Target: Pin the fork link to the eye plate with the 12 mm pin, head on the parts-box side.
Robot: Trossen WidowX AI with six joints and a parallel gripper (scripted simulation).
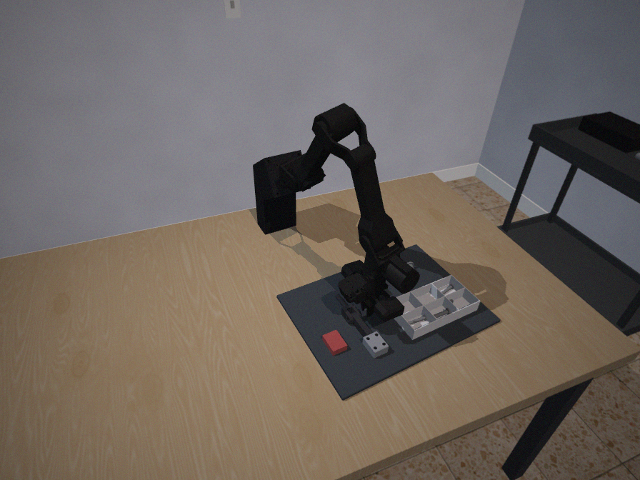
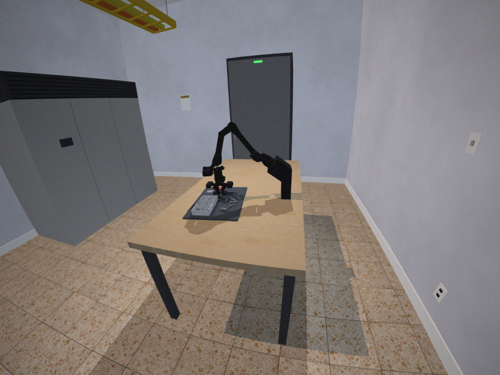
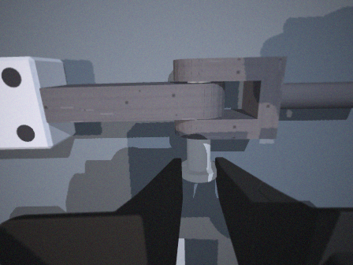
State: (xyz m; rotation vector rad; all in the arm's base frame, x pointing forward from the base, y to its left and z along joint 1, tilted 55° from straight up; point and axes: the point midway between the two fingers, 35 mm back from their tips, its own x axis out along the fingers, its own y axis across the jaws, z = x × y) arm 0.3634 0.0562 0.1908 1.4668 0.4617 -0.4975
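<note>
Right now the grey pin is 20 mm to the right of my hand and 30 mm below it. Round my hand: eye plate 20 mm ahead, 40 mm to the right, 30 mm below; light grey headed pin 60 mm behind, 50 mm to the left, 40 mm below; mat 60 mm to the left, 50 mm below.
</note>
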